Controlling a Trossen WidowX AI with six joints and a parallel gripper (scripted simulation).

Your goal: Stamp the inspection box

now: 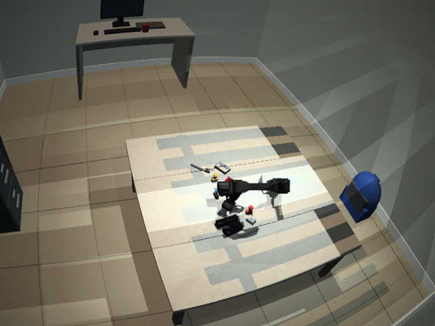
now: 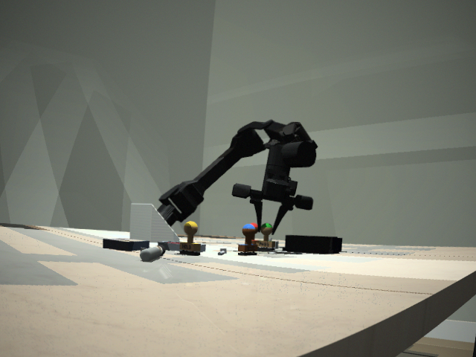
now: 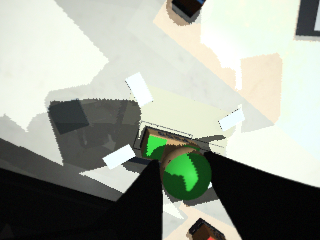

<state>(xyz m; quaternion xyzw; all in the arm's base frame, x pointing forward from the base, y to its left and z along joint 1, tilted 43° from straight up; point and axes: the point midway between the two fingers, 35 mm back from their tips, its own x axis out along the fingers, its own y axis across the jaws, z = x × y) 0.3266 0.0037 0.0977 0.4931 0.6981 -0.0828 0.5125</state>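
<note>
Now: gripper tip 2 cm above the green-knobbed stamp. The rest, counted from my gripper tip: cream paper card 5 cm below, 1 cm to the right, 1 cm behind; then black box 9 cm to the left, 7 cm ahead, 3 cm below; then red-knobbed stamp 10 cm behind, 7 cm to the left, 2 cm below.
</note>
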